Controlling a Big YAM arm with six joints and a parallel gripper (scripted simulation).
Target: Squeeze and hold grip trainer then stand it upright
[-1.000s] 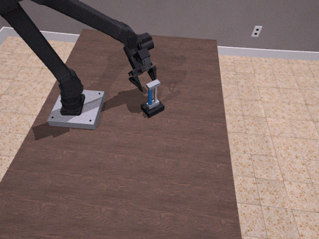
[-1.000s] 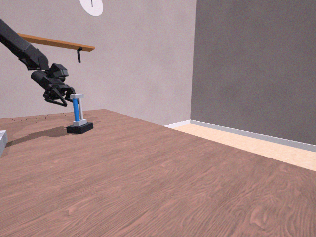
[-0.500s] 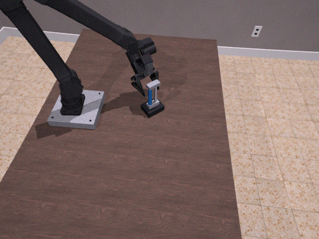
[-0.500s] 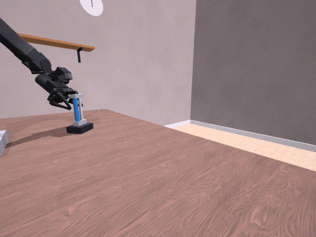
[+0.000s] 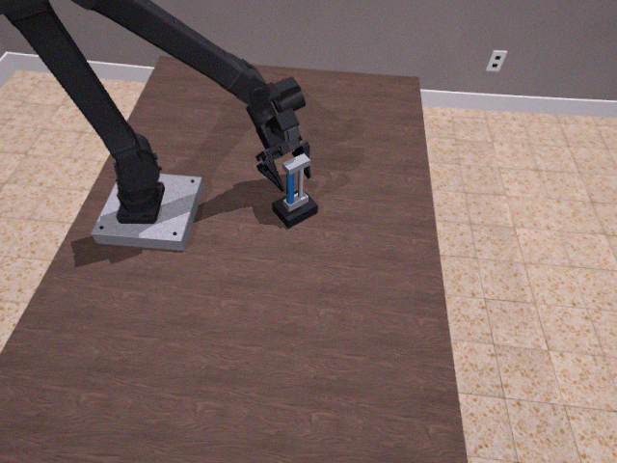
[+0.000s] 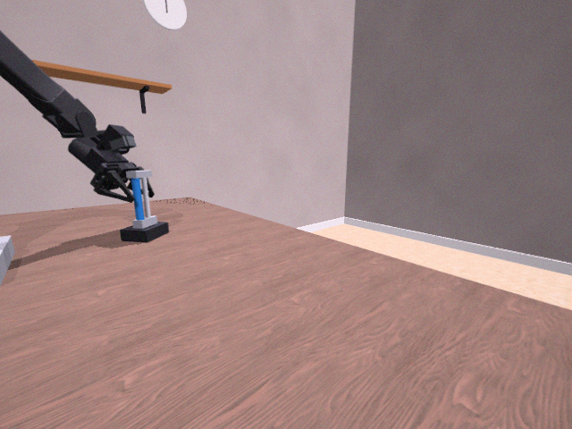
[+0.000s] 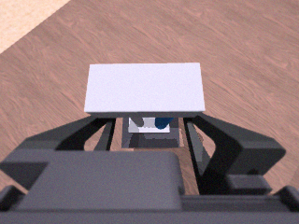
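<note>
The thin grey bar lies 1 cm to the left of my hand, 1 cm below it and 1 cm ahead of it. Round my hand: grip trainer 2 cm below.
</note>
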